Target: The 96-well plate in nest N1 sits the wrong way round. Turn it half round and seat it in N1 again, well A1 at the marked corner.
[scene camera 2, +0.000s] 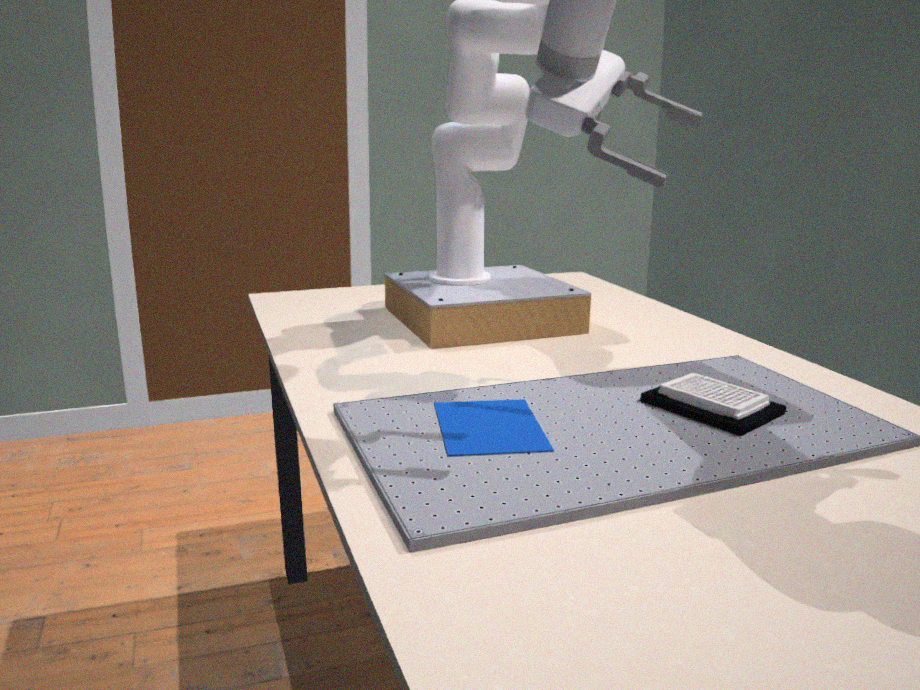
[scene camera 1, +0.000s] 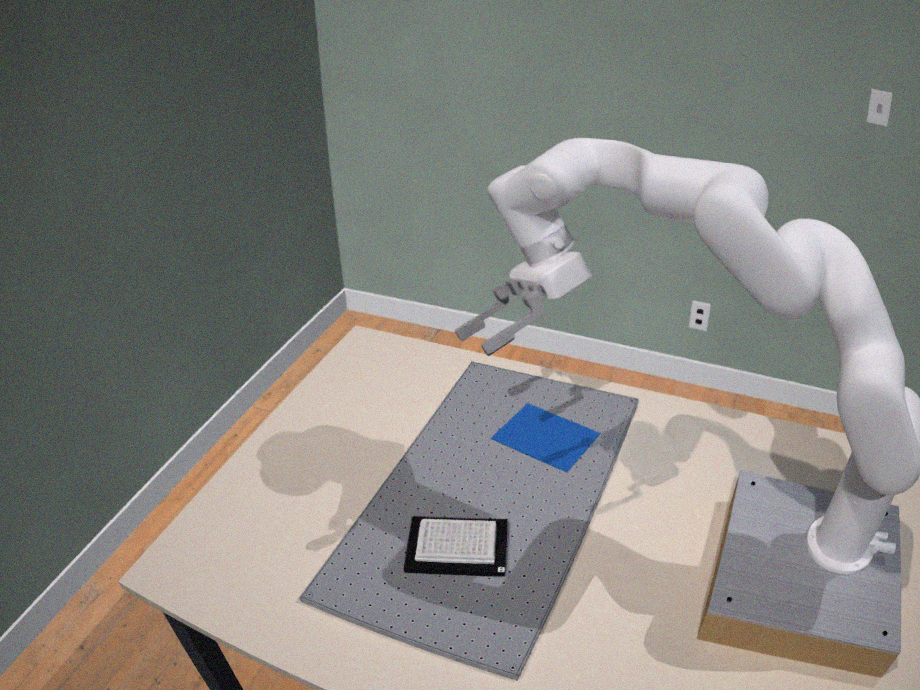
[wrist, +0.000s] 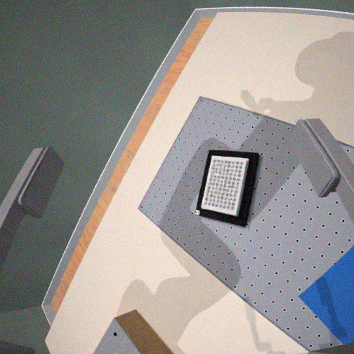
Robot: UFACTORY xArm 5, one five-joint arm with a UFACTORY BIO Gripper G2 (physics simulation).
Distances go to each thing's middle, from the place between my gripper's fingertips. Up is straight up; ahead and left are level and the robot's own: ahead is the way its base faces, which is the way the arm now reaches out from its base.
I see my gripper 330 mm above the white 96-well plate (scene camera 1: 447, 541) and 90 mm to the right of it. The rest, counted from my hand: flat blue rectangle (scene camera 2: 469, 428): 350 mm below, 220 mm to the right, 60 mm behind; black nest N1 (scene camera 1: 501, 537): 350 mm below, 90 mm to the left.
